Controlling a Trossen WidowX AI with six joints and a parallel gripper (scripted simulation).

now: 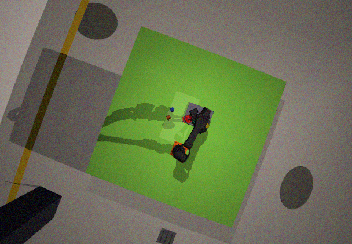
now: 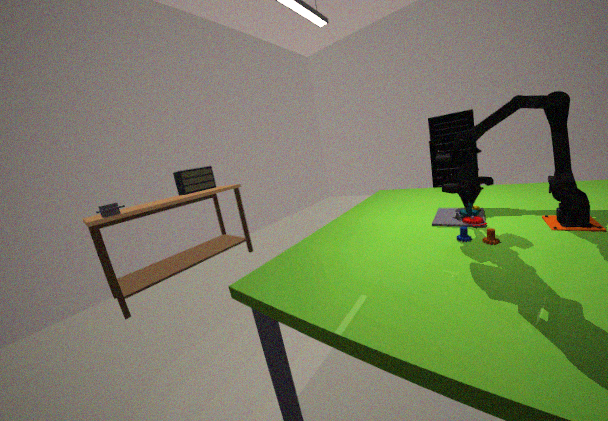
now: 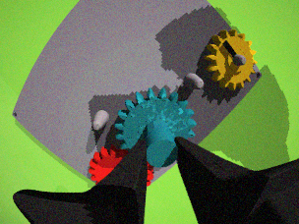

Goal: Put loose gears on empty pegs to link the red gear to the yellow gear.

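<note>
Right now my gripper tip is 70 mm past the orange gear, 220 mm to the right of it and 30 mm above it. From my gripper tip the other things lie so: teal gear 10 mm below; red gear 10 mm behind, 60 mm to the left, 30 mm below; yellow gear 10 mm behind, 90 mm to the right, 30 mm below.
</note>
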